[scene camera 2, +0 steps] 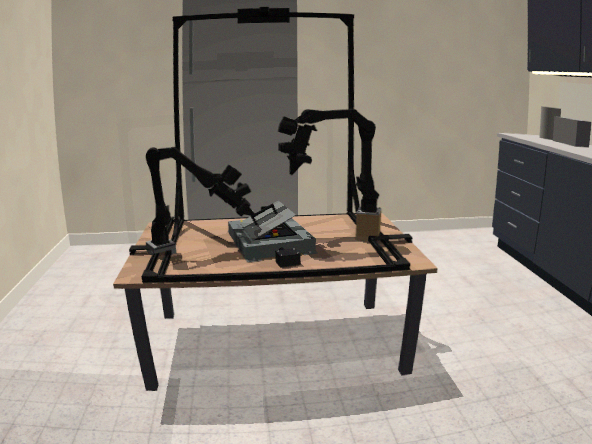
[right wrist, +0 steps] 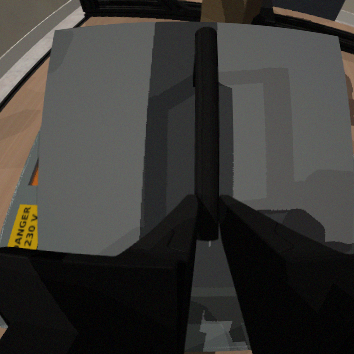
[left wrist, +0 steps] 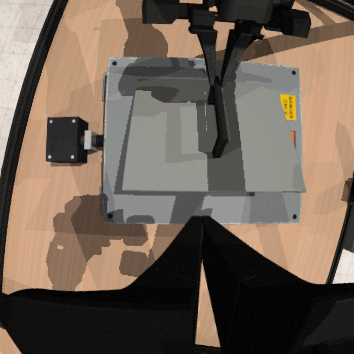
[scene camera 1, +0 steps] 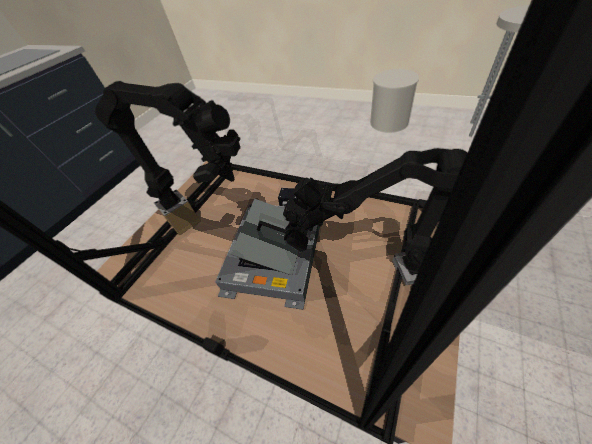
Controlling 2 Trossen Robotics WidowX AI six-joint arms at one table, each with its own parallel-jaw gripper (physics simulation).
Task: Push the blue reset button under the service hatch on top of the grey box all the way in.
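The grey box (scene camera 1: 270, 290) (scene camera 2: 272, 249) (left wrist: 150, 205) lies on the table. Its service hatch (scene camera 1: 260, 252) (left wrist: 165, 172) (right wrist: 100, 125) is tilted open, with the raised edge toward the left arm's side. Small red, yellow and blue parts show in the opening under it in scene camera 2; whether the blue one is the reset button is too small to tell. My right gripper (left wrist: 216, 85) (right wrist: 206, 203) is shut on the black hatch handle (left wrist: 220, 127) (right wrist: 206, 125). My left gripper (scene camera 2: 293, 171) (left wrist: 199, 223) is shut and empty, high above the table beside the box.
A black block (scene camera 2: 288, 257) (left wrist: 65, 140) stands by one end of the box, joined to it by a short connector. A yellow danger label (scene camera 1: 279, 282) (left wrist: 288, 107) (right wrist: 25, 227) is at the opposite end. Black frame rails (scene camera 2: 280, 275) edge the table.
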